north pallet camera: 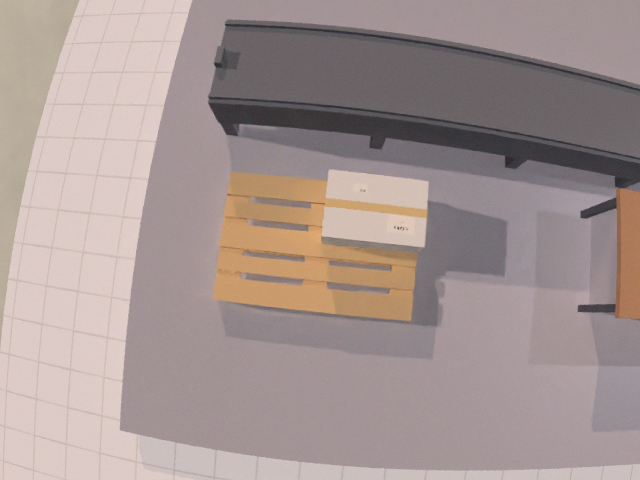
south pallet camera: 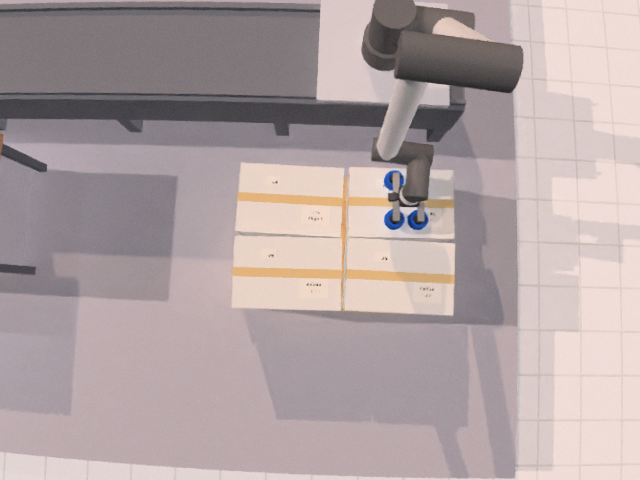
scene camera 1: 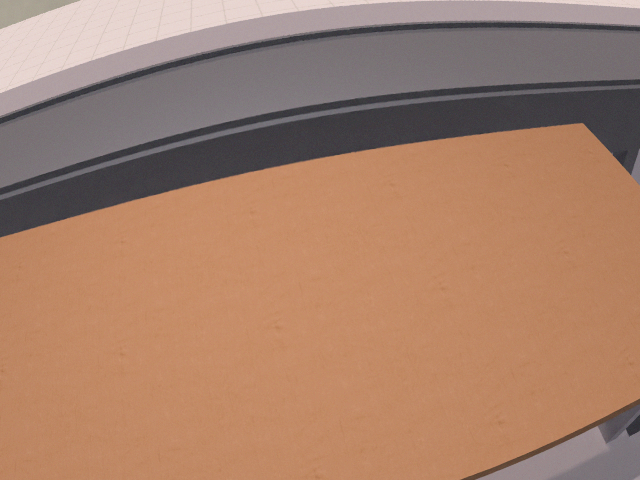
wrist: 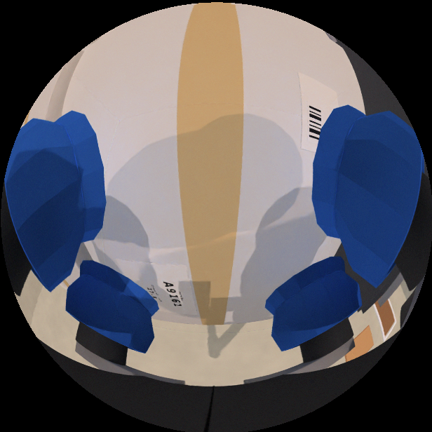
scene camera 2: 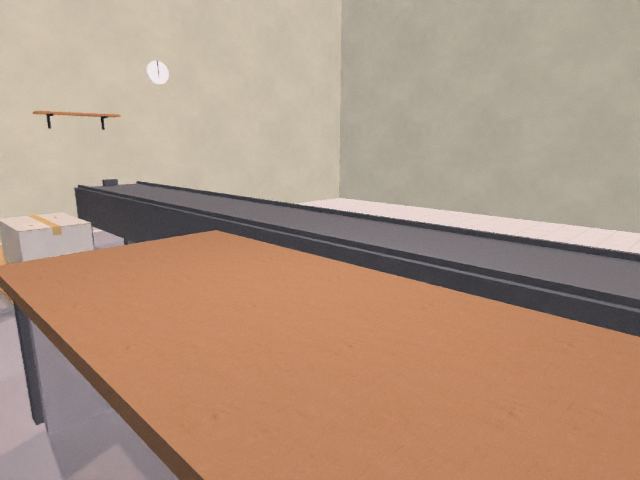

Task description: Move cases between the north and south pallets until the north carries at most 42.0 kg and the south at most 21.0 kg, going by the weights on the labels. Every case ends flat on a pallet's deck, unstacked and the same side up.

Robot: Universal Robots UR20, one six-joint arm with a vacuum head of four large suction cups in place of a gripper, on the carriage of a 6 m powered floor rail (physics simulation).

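Seen in the pictures: arm's base, origin of the base link: (south pallet camera: 384,50).
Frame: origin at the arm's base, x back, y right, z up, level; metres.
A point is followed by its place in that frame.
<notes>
Four white taped cases cover the south pallet (south pallet camera: 344,222) @(x -0.875, y 0.164, z -0.426 m): back left (south pallet camera: 258,214) @(x -0.889, y 0.643, z -0.173 m), back right (south pallet camera: 367,222) @(x -0.914, y 0.054, z -0.154 m) (wrist: 145,90), front left (south pallet camera: 263,297) @(x -1.333, y 0.588, z -0.135 m) and front right (south pallet camera: 372,299) @(x -1.322, y 0.020, z -0.128 m). Each lies flat. My gripper (south pallet camera: 406,199) @(x -0.798, y -0.138, z -0.105 m) (wrist: 212,240) hangs over the back right case, open, with its blue cups' shadows falling on the case top. That case's label (wrist: 172,295) reads A9161 in the wrist view; its weight is too small to read. One white case (north pallet camera: 372,193) @(x -0.721, y 5.465, z -0.155 m) (scene camera 2: 49,240) @(x -0.845, y 5.149, z -0.232 m) lies flat at the back right of the north pallet (north pallet camera: 268,237) @(x -0.988, y 6.039, z -0.427 m). Its label weight is unreadable.
The dark floor rail (north pallet camera: 387,72) (south pallet camera: 180,56) (scene camera 2: 361,232) (scene camera 1: 310,87) runs behind both pallets, with the arm's white carriage (south pallet camera: 341,67) @(x -0.112, y 0.225, z -0.001 m) at the south end. A brown table (scene camera 1: 310,310) @(x -0.909, y 3.004, z -0.040 m) (scene camera 2: 310,335) @(x -0.952, y 2.856, z -0.040 m) (north pallet camera: 628,258) @(x -0.937, y 3.840, z -0.039 m) stands between the pallets.
</notes>
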